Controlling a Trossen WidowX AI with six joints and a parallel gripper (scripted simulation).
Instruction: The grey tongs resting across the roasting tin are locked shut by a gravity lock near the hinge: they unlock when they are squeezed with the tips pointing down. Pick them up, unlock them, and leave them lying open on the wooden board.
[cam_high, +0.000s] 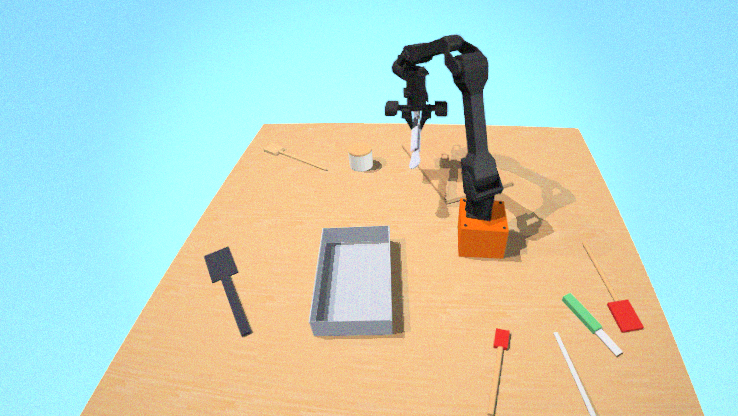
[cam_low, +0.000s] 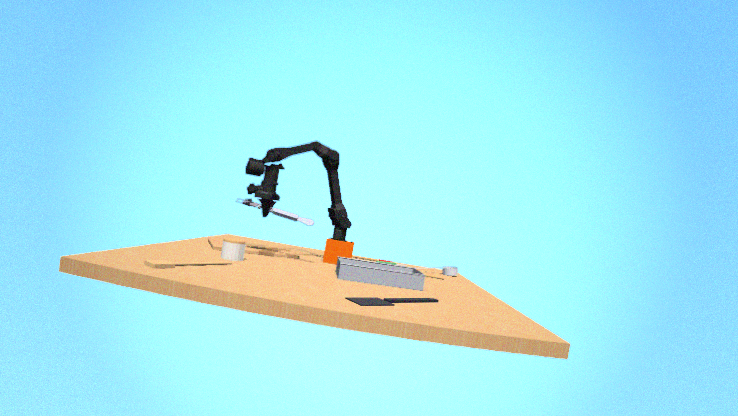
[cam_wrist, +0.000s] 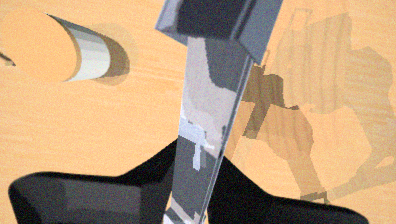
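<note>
My gripper tip is now 110 mm past the thin wooden board, 80 mm to the left of it and 150 mm above it. The rest, counted from my gripper tip: black spatula (390 mm ahead, 570 mm to the left, 150 mm below); white cup (200 mm ahead, 20 mm to the right, 120 mm below); grey roasting tin (60 mm ahead, 490 mm to the left, 130 mm below).
</note>
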